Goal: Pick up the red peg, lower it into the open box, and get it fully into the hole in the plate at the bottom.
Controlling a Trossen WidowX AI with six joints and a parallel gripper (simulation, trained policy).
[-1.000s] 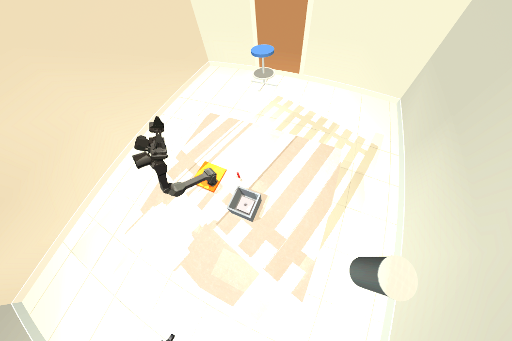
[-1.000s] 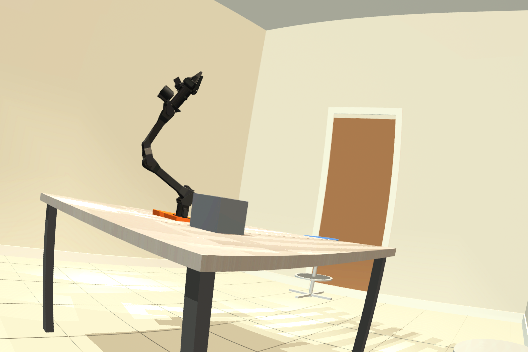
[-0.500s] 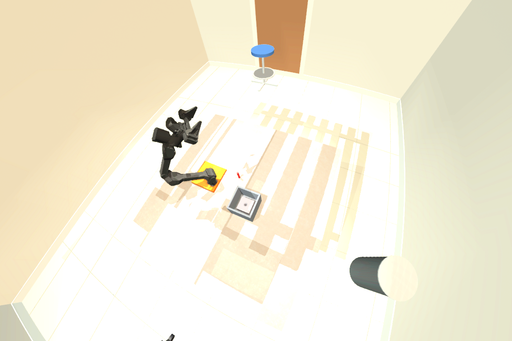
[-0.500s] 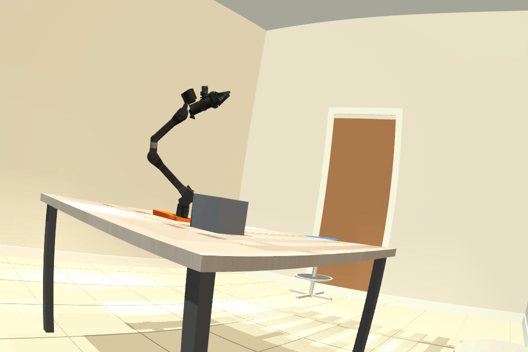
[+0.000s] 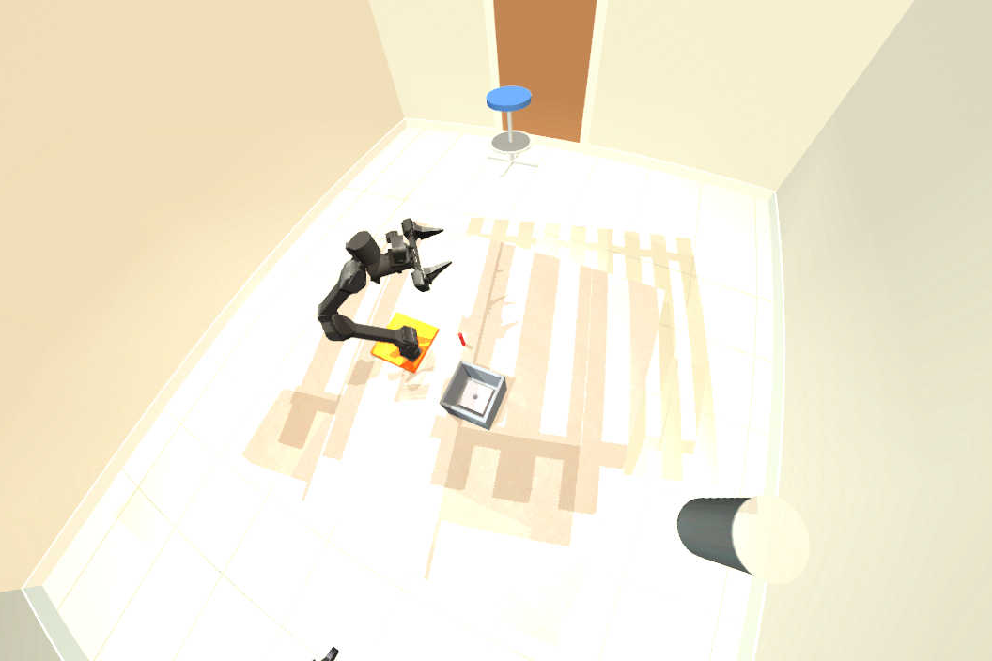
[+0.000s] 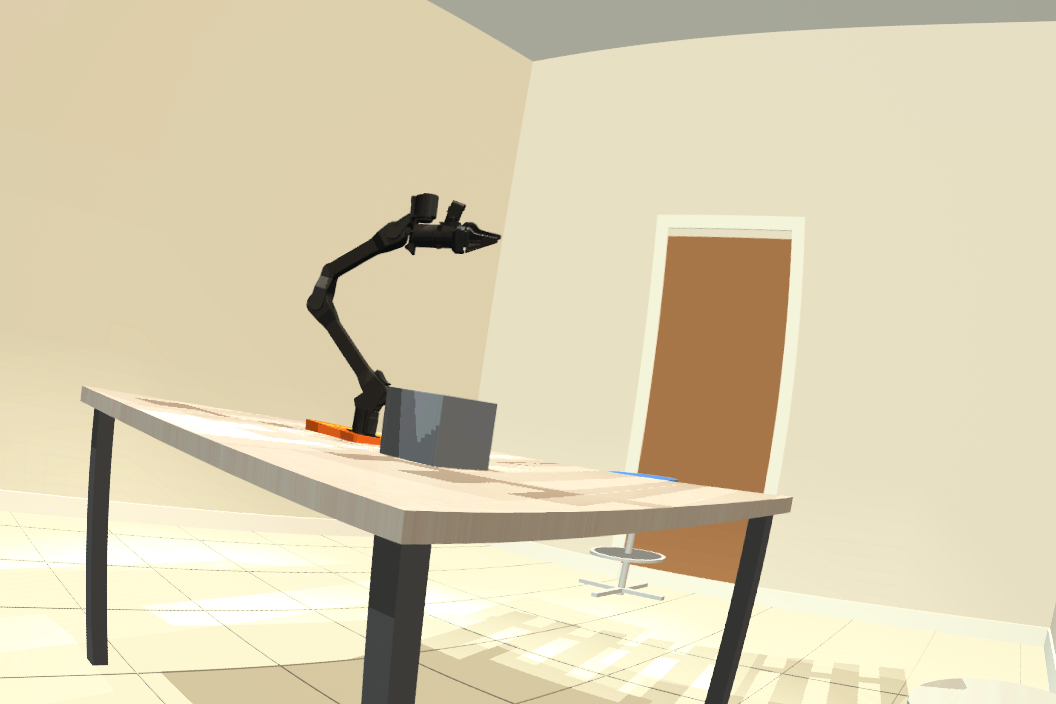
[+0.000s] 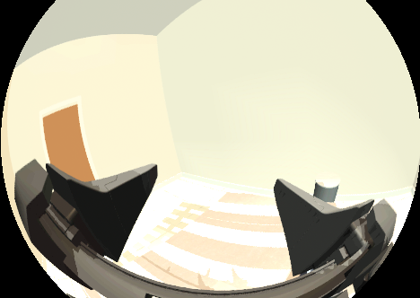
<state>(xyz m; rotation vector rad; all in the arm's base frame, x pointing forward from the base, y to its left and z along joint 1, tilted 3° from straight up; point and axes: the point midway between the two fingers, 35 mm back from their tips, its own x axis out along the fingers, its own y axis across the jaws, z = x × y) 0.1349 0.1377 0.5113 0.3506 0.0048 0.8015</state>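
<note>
My gripper tip is now 480 mm above the red peg, 40 mm to the left of it and 30 mm past it.
</note>
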